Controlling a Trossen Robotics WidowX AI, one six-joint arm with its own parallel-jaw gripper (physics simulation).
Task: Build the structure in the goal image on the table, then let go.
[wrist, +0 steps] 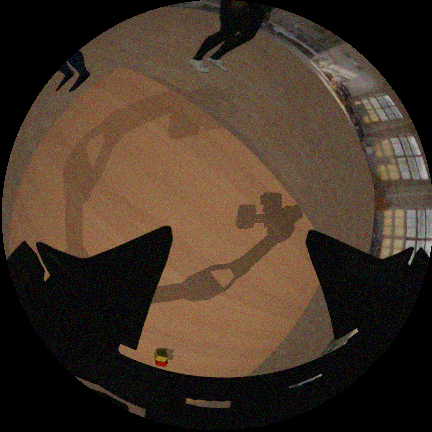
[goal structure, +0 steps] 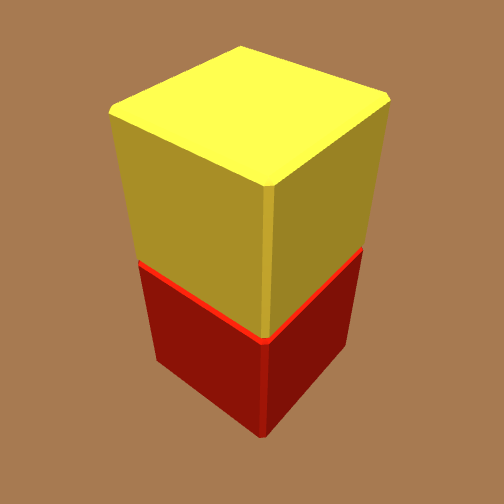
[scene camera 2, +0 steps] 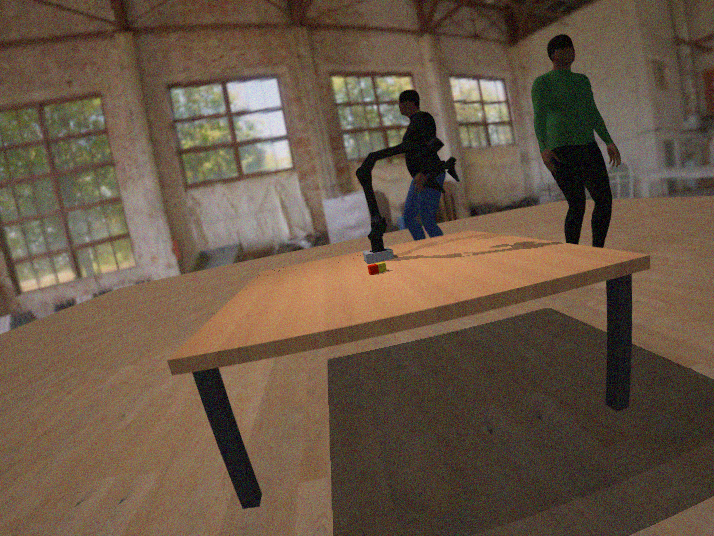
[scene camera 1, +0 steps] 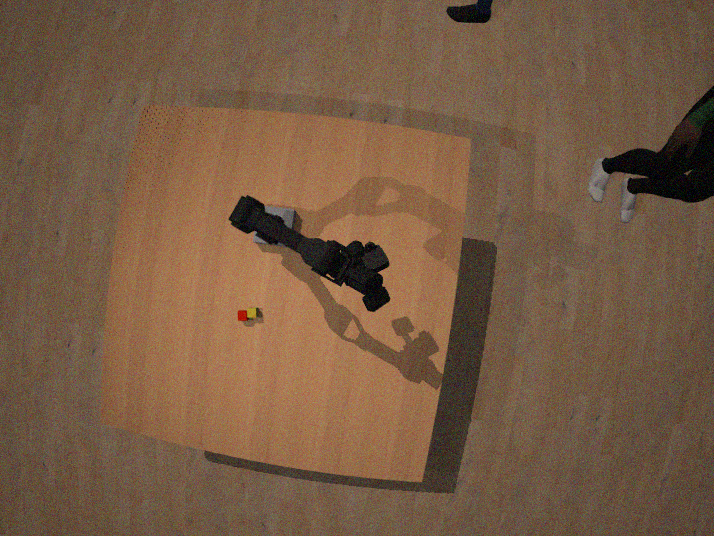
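Where they show: gripper, fingertip midpoint: point(wrist: 243, 235) point(scene camera 2: 451, 187); arm's base, link origin: point(scene camera 2: 378, 250).
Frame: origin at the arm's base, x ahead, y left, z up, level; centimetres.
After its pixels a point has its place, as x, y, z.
Observation:
A red block point(scene camera 1: 242, 315) {28.0, -12.6, -0.9} point(scene camera 2: 373, 269) {29.7, -13.2, -2.4} point(wrist: 161, 364) {28.3, -13.3, -1.0} and a yellow block point(scene camera 1: 252, 312) {27.1, -9.0, -1.0} point(scene camera 2: 381, 268) {28.9, -9.7, -2.9} point(wrist: 161, 358) {27.4, -9.2, -1.0} sit side by side on the table point(scene camera 1: 173, 375) {50.0, -43.2, -4.3} point(scene camera 2: 288, 305) {45.2, -47.8, -4.3} point(wrist: 200, 175) {18.9, 45.5, -4.3}, apparently touching. In the wrist view they show small near the lower edge, the yellow one above the red. My gripper point(scene camera 1: 377, 278) {18.5, 33.0, 23.3} point(scene camera 2: 450, 185) {18.5, 33.0, 23.3} point(wrist: 243, 235) {18.5, 33.0, 23.3} is open and empty, with its two black fingers wide apart. It hangs high above the table, well away from both blocks, toward the right table edge in the first scene view.
The arm's grey base point(scene camera 1: 282, 214) {-5.4, 3.4, 0.1} point(scene camera 2: 378, 256) {4.3, -1.8, -1.9} stands on the table near the blocks. Arm shadows cross the wood. A person in green point(scene camera 2: 570, 115) and a person in black with blue trousers point(scene camera 2: 422, 124) stand on the floor beyond the table.

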